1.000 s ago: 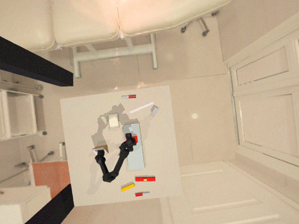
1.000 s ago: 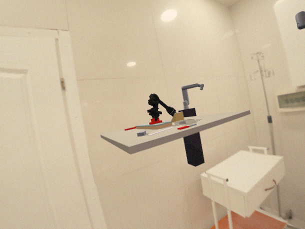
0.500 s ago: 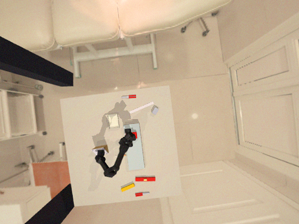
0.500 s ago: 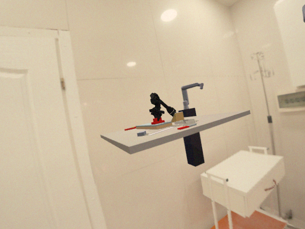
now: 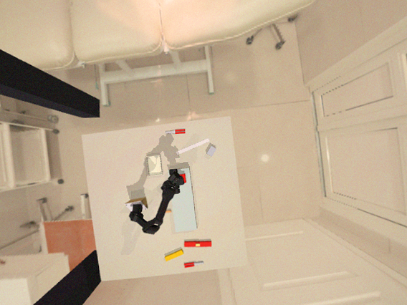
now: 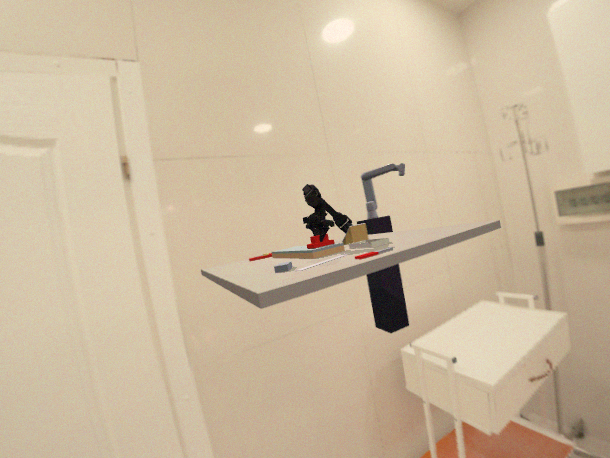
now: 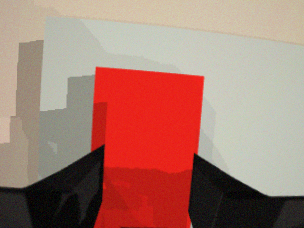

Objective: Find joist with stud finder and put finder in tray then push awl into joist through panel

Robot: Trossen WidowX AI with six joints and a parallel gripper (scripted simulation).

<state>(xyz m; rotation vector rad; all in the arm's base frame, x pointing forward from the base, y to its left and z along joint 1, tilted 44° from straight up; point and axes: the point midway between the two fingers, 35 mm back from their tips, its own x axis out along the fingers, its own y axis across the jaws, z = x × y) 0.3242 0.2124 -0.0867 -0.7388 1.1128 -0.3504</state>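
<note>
Now: gripper tip 22 cm past the cream tray, 11 cm to the right of it and 5 cm above it. The rest, counted from my gripper tip: stud finder: 2 cm behind, 2 cm above; then white ruler: 11 cm ahead, 26 cm to the left, 6 cm below; then awl: 16 cm behind, 29 cm to the right, 6 cm below.
</note>
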